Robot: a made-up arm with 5 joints.
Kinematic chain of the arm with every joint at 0, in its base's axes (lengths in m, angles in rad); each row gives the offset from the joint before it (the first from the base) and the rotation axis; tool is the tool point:
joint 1: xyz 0 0 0.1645 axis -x
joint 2: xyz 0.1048 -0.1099 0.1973 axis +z
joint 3: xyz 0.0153 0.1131 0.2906 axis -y
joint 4: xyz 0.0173 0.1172 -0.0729 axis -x
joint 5: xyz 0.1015 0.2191 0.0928 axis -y
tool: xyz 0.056 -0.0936 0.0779
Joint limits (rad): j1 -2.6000..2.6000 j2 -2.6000..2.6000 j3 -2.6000..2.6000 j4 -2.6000..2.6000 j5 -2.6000..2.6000
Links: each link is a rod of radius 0.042 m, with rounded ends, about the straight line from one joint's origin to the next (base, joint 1, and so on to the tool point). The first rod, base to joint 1, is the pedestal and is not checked.
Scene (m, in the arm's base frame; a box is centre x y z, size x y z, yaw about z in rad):
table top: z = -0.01
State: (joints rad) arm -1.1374 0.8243 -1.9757 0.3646 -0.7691
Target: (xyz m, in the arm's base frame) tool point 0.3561 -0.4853 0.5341
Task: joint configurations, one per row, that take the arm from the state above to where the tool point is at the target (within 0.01 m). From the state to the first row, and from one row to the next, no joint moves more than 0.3 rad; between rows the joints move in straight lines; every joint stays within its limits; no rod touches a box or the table.
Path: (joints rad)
1: -1.1784 0.5604 -2.0649 0.5056 -0.6563
2: -1.2194 0.2965 -2.1541 0.6466 -0.5435
3: -1.2603 0.0326 -2.2433 0.7877 -0.4307
4: -1.3013 -0.2313 -2.3324 0.9287 -0.3179
5: -1.3423 -0.4952 -2.4216 1.0697 -0.2051
6: -1.3833 -0.7591 -2.5108 1.2107 -0.0922
7: -1.4243 -1.0230 -2.6000 1.3517 0.0206

